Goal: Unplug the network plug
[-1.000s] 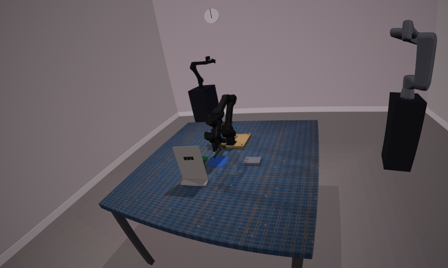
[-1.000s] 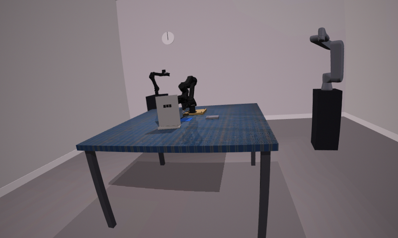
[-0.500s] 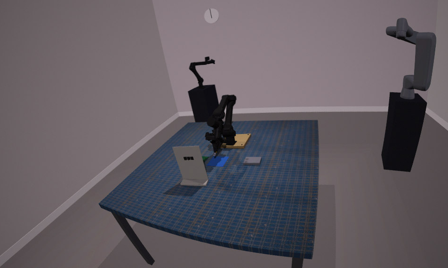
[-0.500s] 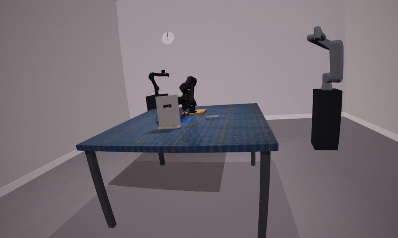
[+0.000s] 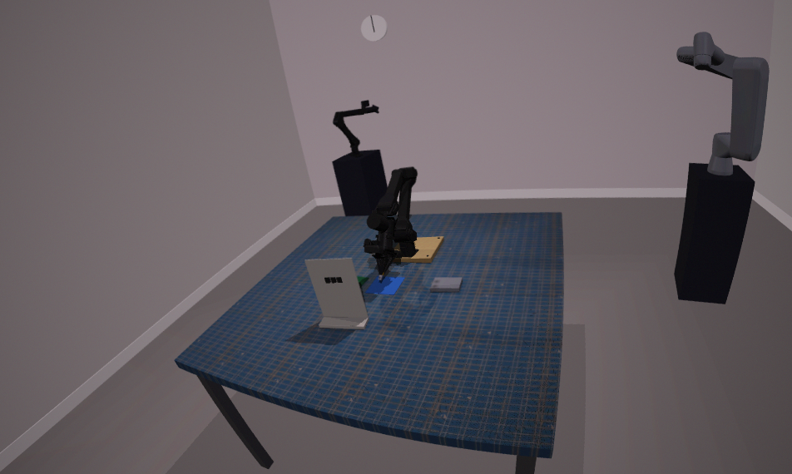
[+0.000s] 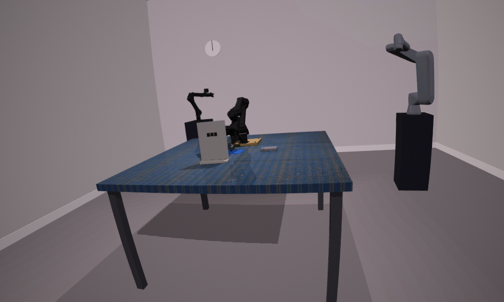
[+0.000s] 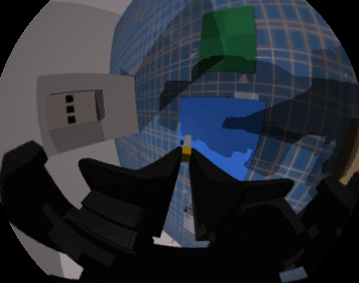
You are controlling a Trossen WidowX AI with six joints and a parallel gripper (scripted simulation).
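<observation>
Right now my gripper tip is 50 mm above the blue marked square and 10 mm past it. From my gripper tip the other things lie so: green patch: 150 mm to the right, 50 mm below; upright panel: 230 mm ahead, 50 mm above, 20 mm to the right; network plug: right at my gripper tip.
</observation>
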